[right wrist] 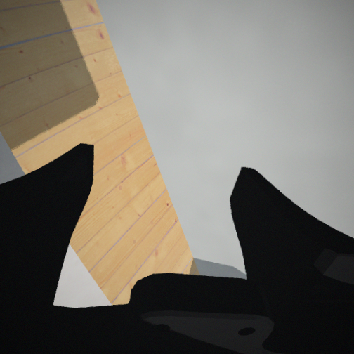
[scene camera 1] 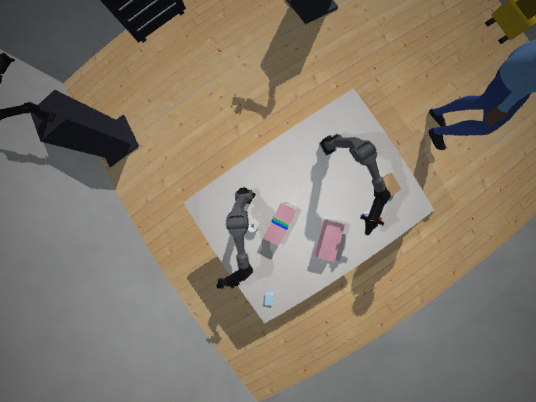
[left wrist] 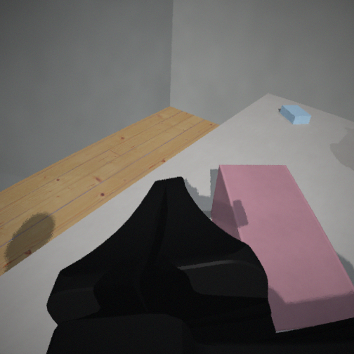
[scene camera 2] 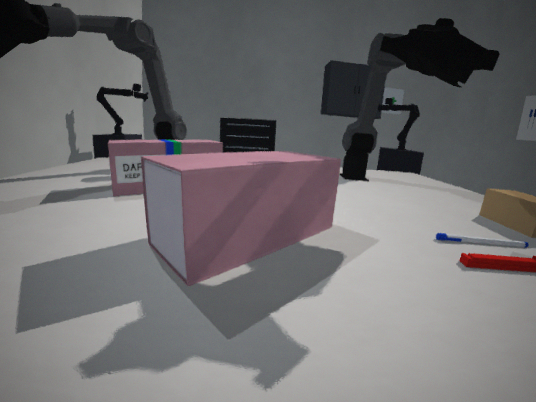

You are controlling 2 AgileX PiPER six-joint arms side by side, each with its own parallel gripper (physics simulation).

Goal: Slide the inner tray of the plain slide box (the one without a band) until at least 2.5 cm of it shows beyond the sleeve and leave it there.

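The plain pink slide box (scene camera 1: 329, 242) (scene camera 2: 260, 207) (left wrist: 280, 215) lies on the table. In scene camera 2 its inner tray (scene camera 2: 166, 220) shows as a pale end face about level with the sleeve's edge; the far end is hidden. My left gripper (scene camera 1: 369, 232) (left wrist: 172, 195) is shut and empty, raised above the table, to the right of the plain box in scene camera 1. Its shadow falls on the box. My right gripper (scene camera 1: 220, 283) (right wrist: 166, 173) is open and empty, out past the table's left edge in scene camera 1, away from both boxes.
The banded pink box (scene camera 1: 286, 212) (scene camera 2: 114, 167) lies left of the plain one. A light blue block (scene camera 1: 269, 299) (left wrist: 295, 114) is near a table corner. A tan block (scene camera 1: 392, 184) (scene camera 2: 507, 210), a blue-capped pen (scene camera 2: 480, 241) and a red marker (scene camera 2: 500, 262) lie near the left arm.
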